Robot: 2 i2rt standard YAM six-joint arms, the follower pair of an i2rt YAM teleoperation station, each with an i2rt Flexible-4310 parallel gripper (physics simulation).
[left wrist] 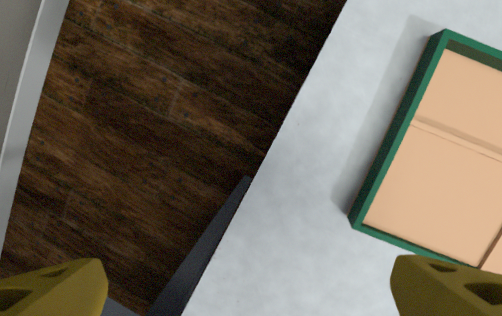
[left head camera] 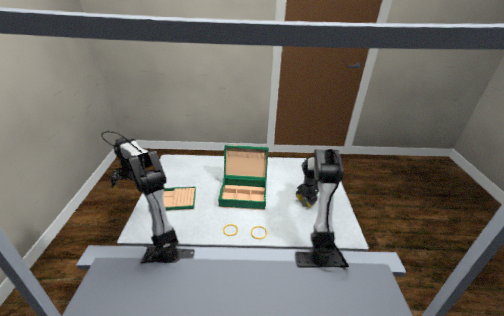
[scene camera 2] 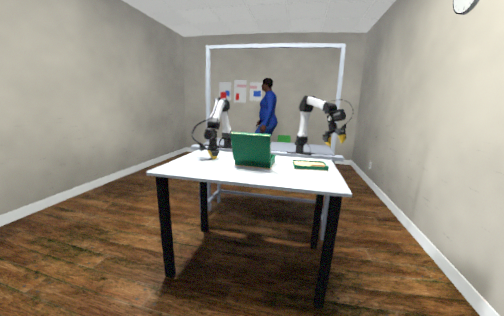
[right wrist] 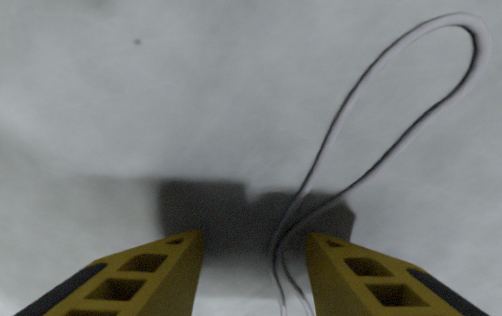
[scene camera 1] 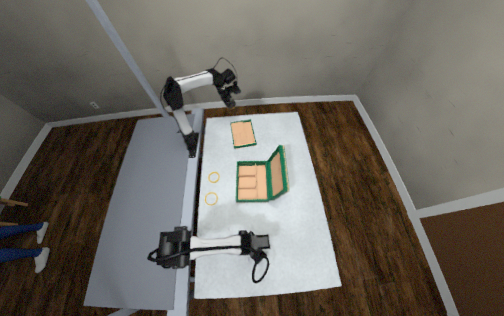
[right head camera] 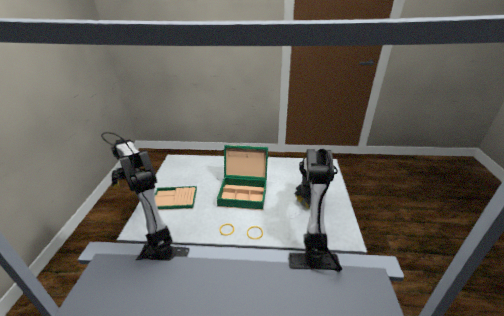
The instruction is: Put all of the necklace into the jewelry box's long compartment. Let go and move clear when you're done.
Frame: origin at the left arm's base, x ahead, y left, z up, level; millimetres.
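Seen in the pictures: left gripper, fingertip midpoint: [left wrist: 248,272] [left head camera: 129,186] [scene camera 2: 336,144] [scene camera 1: 229,102]; right gripper, fingertip midpoint: [left head camera: 304,203] [scene camera 2: 213,158] [right wrist: 254,241] [right head camera: 304,204]; left arm's base, origin of the base link: [left head camera: 169,256] [scene camera 2: 299,153] [scene camera 1: 192,145] [right head camera: 164,254]; right arm's base, origin of the base link: [left head camera: 319,259] [scene camera 2: 227,147] [scene camera 1: 180,246] [right head camera: 313,261].
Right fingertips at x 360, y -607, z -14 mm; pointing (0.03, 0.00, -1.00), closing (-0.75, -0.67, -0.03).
Note:
Pixels of each thing's top centre, then the offset from my right fingertips to it. "pt": a spot on its surface instead.
- necklace, surface spot: [right wrist: 328,135] pt dz +1, dx +15, dy -52 mm
- green tray, middle of its top: [left head camera: 173,196] [right head camera: 174,195] [scene camera 2: 309,163] [scene camera 1: 242,132] dz +26, dx -14, dy +682 mm
- open lid, surface spot: [left head camera: 246,177] pt dz +59, dx +127, dy +313 mm
The necklace [right wrist: 327,135] is a thin cord-like loop on the white table, widest at the upper right of the right wrist view. Its narrow part runs between the fingertips of my right gripper [right wrist: 256,234] [left head camera: 303,201] [scene camera 2: 213,156], which is open and low over the table. The green jewelry box [left head camera: 243,204] [right head camera: 240,203] [scene camera 1: 252,201] [scene camera 2: 251,150] stands mid-table with its lid up. Its long compartment [scene camera 1: 262,183] runs beside the lid, behind several small compartments. My left gripper [left wrist: 248,272] [scene camera 2: 335,140] is open and empty, raised beyond the table's side edge.
A green tray [left head camera: 194,198] [right head camera: 194,198] [scene camera 1: 244,146] [scene camera 2: 311,168] with tan lining lies beside the box, toward my left arm. Two gold rings [left head camera: 230,235] [left head camera: 259,238] lie in front of the box. The open lid [left head camera: 246,177] rises at its back.

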